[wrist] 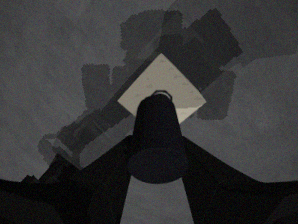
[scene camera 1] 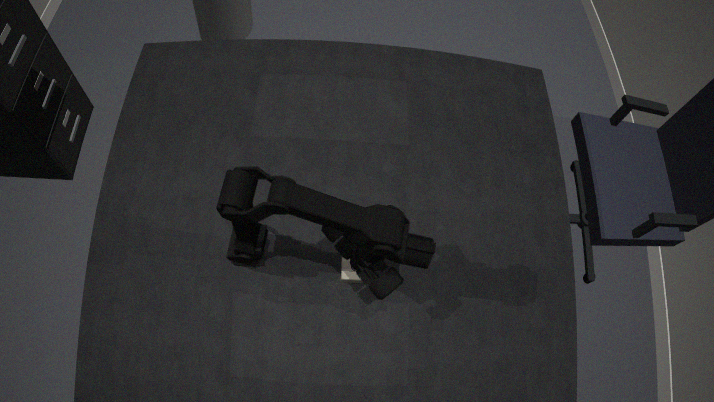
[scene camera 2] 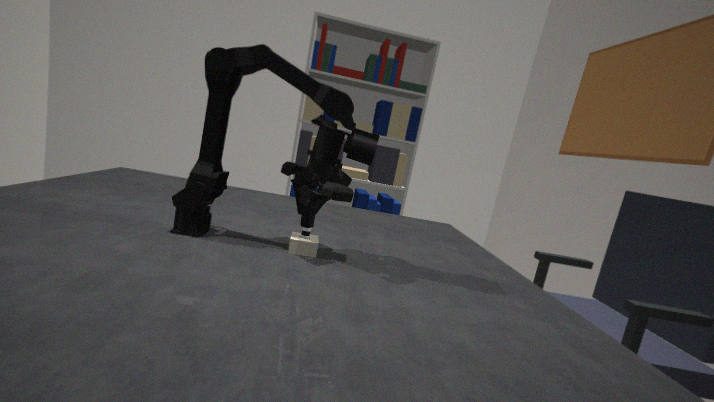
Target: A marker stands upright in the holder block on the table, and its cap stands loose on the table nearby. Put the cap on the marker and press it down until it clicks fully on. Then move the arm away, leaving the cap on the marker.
Path:
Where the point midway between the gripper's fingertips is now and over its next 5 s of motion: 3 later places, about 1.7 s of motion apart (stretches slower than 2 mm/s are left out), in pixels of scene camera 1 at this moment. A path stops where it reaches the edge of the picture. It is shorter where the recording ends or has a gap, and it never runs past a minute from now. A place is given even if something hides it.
The gripper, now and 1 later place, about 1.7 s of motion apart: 353, 264; 347, 272

